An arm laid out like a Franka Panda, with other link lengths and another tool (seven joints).
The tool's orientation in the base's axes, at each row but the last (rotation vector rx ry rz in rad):
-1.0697 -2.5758 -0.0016
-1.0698 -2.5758 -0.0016
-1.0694 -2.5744 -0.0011
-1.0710 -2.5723 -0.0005
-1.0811 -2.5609 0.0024
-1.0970 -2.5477 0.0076
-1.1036 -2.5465 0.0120
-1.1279 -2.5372 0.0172
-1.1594 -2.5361 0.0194
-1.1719 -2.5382 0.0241
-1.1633 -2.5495 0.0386
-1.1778 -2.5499 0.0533
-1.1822 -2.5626 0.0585
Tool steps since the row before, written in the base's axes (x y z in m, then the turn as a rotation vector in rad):
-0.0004 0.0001 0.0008 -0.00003 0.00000 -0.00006
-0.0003 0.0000 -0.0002 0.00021 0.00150 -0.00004
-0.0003 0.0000 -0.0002 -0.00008 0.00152 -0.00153
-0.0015 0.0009 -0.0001 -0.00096 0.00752 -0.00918
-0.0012 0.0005 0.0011 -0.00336 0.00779 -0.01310
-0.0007 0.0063 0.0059 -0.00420 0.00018 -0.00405
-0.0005 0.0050 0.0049 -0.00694 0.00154 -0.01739
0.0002 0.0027 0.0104 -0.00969 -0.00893 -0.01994
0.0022 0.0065 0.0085 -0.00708 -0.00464 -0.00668
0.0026 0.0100 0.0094 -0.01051 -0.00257 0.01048
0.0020 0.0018 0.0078 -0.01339 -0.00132 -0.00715
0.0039 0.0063 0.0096 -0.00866 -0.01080 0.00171
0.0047 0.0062 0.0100 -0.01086 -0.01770 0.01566
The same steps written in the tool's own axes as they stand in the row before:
0.0006 -0.0003 -0.0006 0.00000 -0.00001 0.00007
0.0001 -0.0002 0.0003 0.00088 0.00122 0.00017
0.0001 -0.0002 0.0003 0.00061 0.00123 0.00166
0.0016 -0.0004 0.0007 0.00285 0.00593 0.00992
0.0015 -0.0006 -0.0006 0.00330 0.00500 0.01441
0.0068 0.0030 -0.0044 0.00145 -0.00222 0.00520
0.0054 0.0024 -0.0037 -0.00021 -0.00121 0.01875
0.0052 0.0004 -0.0094 -0.00688 -0.00991 0.02064
0.0061 0.0046 -0.0078 -0.00120 -0.00721 0.00792
0.0087 0.0070 -0.0084 0.00755 -0.01107 -0.00688
0.0024 0.0014 -0.0078 0.00509 -0.00948 0.01079
0.0050 0.0054 -0.0096 -0.00236 -0.01375 -0.00003
0.0045 0.0058 -0.0103 -0.00244 -0.02224 -0.01326

